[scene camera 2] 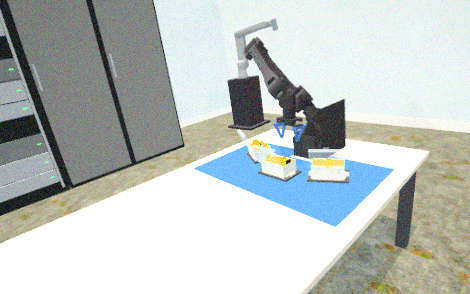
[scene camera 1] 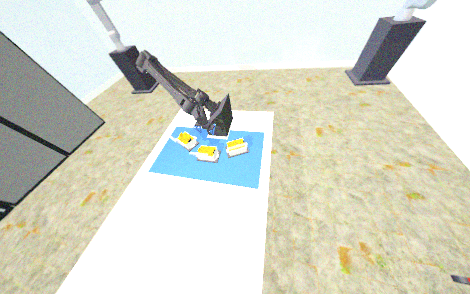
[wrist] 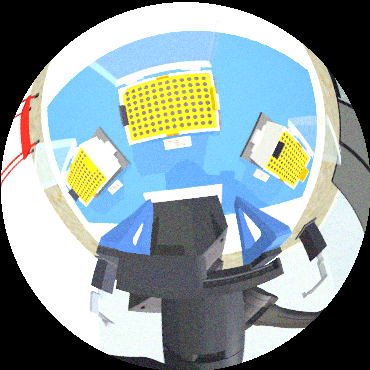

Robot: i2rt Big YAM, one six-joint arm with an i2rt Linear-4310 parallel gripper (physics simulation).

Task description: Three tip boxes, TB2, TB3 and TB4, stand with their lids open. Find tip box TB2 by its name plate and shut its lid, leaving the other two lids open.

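Where they show: gripper, fingertip midpoint: (scene camera 2: 289,140) (scene camera 1: 207,133) (wrist: 193,201); arm's base, origin of the base link: (scene camera 2: 318,120) (scene camera 1: 215,109).
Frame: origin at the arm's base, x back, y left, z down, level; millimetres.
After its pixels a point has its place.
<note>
The middle tip box (scene camera 1: 207,153) @(x -357, y -1, z 86 mm) (scene camera 2: 278,167) (wrist: 170,105) @(x -336, y -13, z 84 mm) has a yellow tip rack. Its name plate (wrist: 177,143) @(x -270, y -5, z 140 mm) is blurred but reads like TB2. Its clear lid (wrist: 155,55) @(x -406, y -13, z 58 mm) stands open on the side away from the arm's base. A second open box (scene camera 1: 236,147) @(x -358, y 208, z 6 mm) (scene camera 2: 328,171) @(x -315, y 206, z 98 mm) (wrist: 90,172) is at the left in the wrist view, and a third open box (scene camera 1: 186,140) @(x -247, y -197, z 87 mm) (scene camera 2: 259,149) (wrist: 285,155) @(x -241, y -192, z 84 mm) at the right; their small plates are too blurred to read surely. My gripper (scene camera 1: 205,131) @(x -232, y -18, z 27 mm) (scene camera 2: 290,137) @(x -232, y -18, z 27 mm) (wrist: 193,201) @(x -232, y -18, z 27 mm) is open and empty, above the base side of the boxes, touching none.
The boxes stand on a blue mat (scene camera 1: 210,175) @(x -491, y 38, z 142 mm) (scene camera 2: 320,205) @(x -477, y 257, z 142 mm) on a white table (scene camera 1: 175,240) @(x -856, y -60, z 145 mm) (scene camera 2: 150,240) @(x -921, y -88, z 145 mm). A black upright panel (scene camera 1: 225,112) @(x -81, y 99, z -36 mm) (scene camera 2: 332,122) @(x -55, y 101, z -13 mm) stands behind the mat, close to my gripper. A grey cabinet (scene camera 2: 145,75) stands beyond the table at the left.
</note>
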